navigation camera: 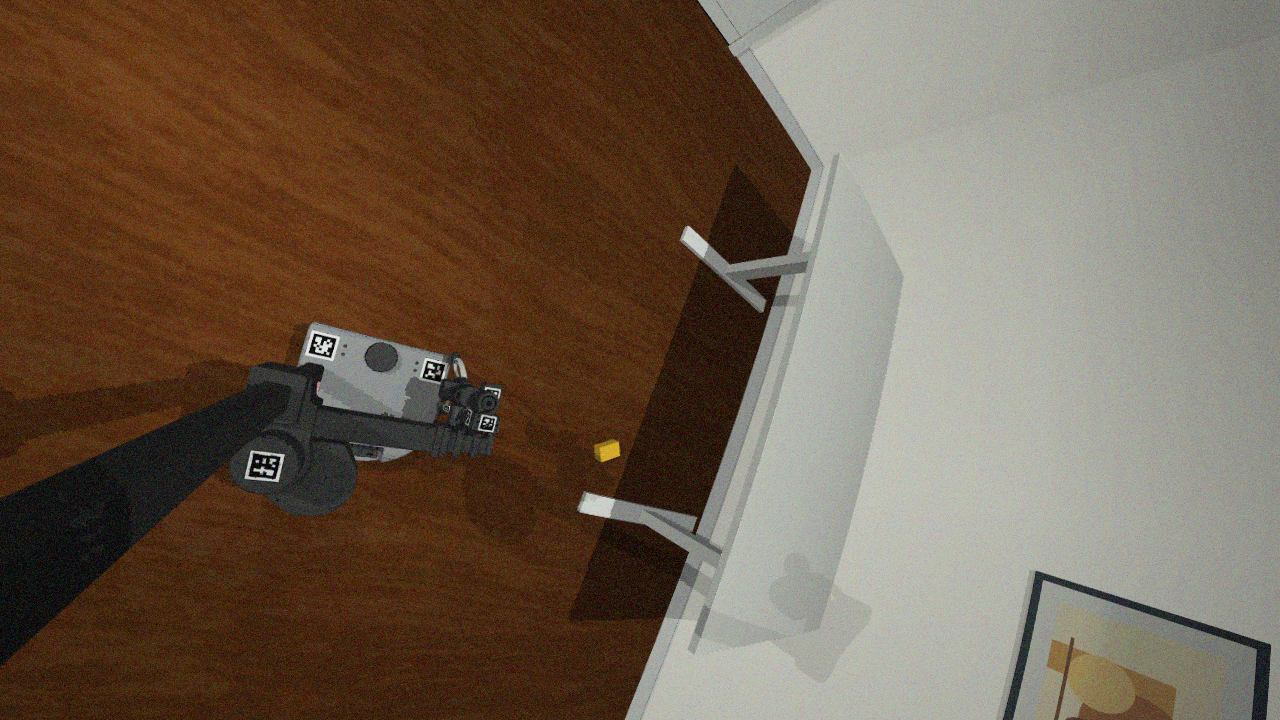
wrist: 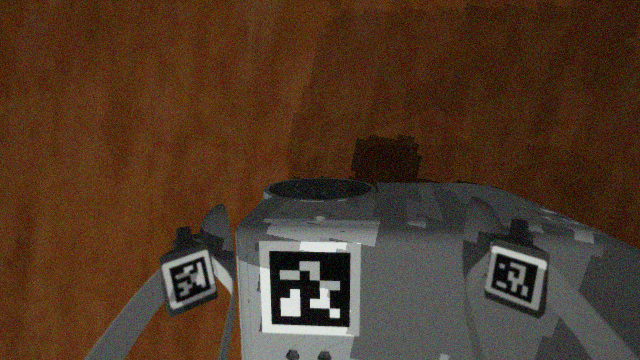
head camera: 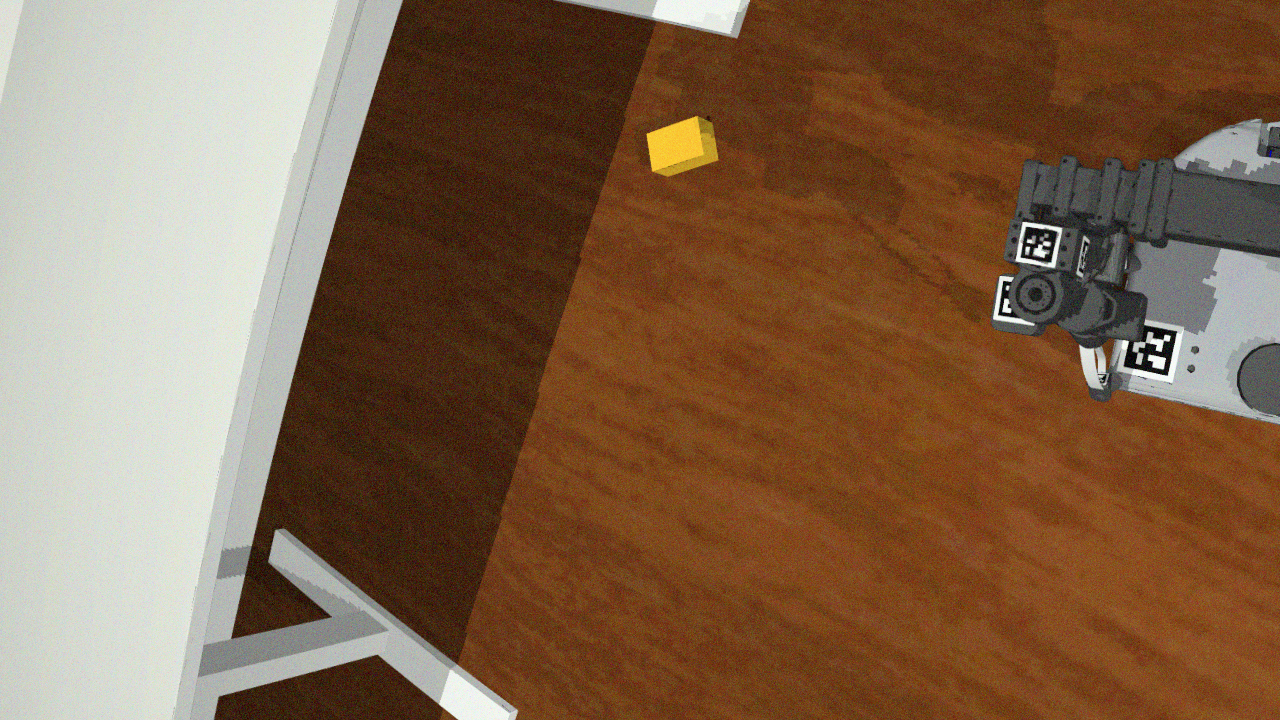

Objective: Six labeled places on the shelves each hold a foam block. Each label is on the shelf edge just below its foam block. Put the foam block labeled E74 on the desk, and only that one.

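A yellow block (head camera: 677,145) (navigation camera: 606,450) lies on the wooden floor in front of the desk, near one desk foot. No label shows on it, so I cannot tell whether it is the E74 block. The white desk (head camera: 134,268) (navigation camera: 814,402) shows at the left in the head view and at the right in the navigation view. My gripper (wrist: 345,228) is open and empty, its fingers apart above my own base. In the head view it is folded in beside the retracted arm, away from the desk and block, and partly hidden. The shelves and their labels do not show.
Desk feet (head camera: 326,586) (navigation camera: 617,507) stick out onto the floor at both ends of the desk. My base (head camera: 1239,277) (navigation camera: 358,376) (wrist: 415,285) stands on the floor facing the desk's side. A wall runs behind the desk, with a framed picture (navigation camera: 1109,685) on it.
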